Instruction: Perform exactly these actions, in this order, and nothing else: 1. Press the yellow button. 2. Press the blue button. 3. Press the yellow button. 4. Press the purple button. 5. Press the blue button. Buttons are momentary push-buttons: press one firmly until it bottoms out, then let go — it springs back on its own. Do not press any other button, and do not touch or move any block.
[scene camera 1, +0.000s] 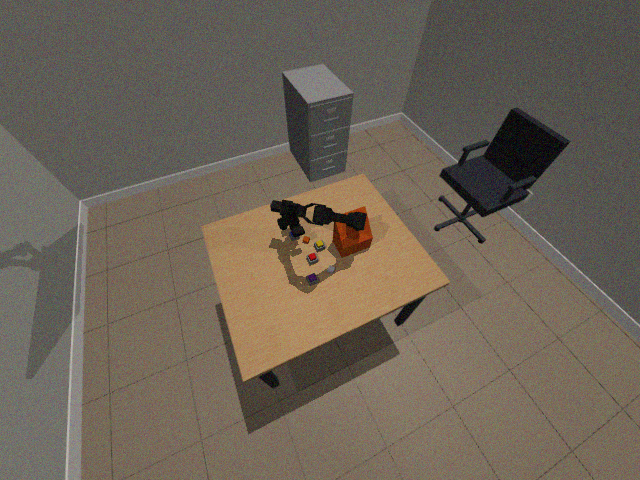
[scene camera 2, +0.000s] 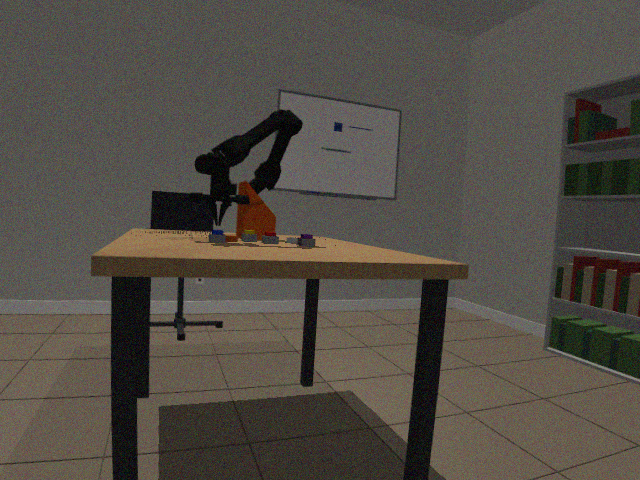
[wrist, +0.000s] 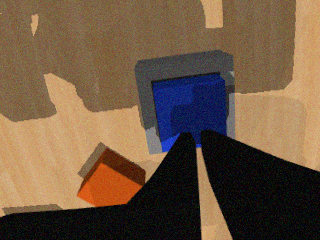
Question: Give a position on a small orange block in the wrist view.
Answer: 112, 180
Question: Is my gripper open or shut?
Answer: Shut.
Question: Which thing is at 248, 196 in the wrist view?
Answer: My gripper.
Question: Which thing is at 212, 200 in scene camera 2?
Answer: My gripper.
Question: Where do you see a blue button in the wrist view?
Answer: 188, 105
